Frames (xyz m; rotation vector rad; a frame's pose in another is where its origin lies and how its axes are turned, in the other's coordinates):
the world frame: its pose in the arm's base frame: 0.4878 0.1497 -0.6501 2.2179 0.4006 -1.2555
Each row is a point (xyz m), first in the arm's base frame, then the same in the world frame.
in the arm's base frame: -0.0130 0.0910 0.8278
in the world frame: -1.5226 0.2643 -0.2241
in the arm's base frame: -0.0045 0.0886 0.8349
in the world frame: -1.5242 0.2728 -0.2314
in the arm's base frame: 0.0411 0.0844 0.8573
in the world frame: -1.5197 0.3064 -0.2695
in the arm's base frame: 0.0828 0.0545 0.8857
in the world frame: -1.5220 0.3605 -0.2921
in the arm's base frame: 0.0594 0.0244 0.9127
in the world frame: -1.5568 0.3814 -0.2690
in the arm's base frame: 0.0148 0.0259 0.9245
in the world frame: -1.5901 0.3614 -0.2439
